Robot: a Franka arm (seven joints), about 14 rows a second.
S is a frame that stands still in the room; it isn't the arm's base.
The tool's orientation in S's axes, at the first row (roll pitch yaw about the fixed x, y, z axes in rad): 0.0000, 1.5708, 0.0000
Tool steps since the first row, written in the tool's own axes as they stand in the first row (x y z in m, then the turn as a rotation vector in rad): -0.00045, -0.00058, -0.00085, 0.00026, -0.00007, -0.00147; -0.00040, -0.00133, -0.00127, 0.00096, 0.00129, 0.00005; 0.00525, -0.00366, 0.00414, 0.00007, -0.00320, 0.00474; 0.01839, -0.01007, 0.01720, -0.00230, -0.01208, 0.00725; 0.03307, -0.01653, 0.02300, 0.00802, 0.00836, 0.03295; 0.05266, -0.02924, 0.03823, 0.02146, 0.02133, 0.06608; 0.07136, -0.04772, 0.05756, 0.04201, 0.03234, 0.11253; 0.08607, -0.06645, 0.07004, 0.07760, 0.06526, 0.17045; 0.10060, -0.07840, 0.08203, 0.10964, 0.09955, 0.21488; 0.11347, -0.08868, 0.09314, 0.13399, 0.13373, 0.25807
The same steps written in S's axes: -0.00085, -0.00058, 0.00045, -0.00147, -0.00007, -0.00026; -0.00127, -0.00133, 0.00040, 0.00005, 0.00129, -0.00096; 0.00414, -0.00366, -0.00525, 0.00474, -0.00320, -0.00007; 0.01720, -0.01007, -0.01839, 0.00725, -0.01208, 0.00230; 0.02300, -0.01653, -0.03307, 0.03295, 0.00836, -0.00802; 0.03823, -0.02924, -0.05266, 0.06608, 0.02133, -0.02146; 0.05756, -0.04772, -0.07136, 0.11253, 0.03234, -0.04201; 0.07004, -0.06645, -0.08607, 0.17045, 0.06526, -0.07760; 0.08203, -0.07840, -0.10060, 0.21488, 0.09955, -0.10964; 0.09314, -0.08868, -0.11347, 0.25807, 0.13373, -0.13399
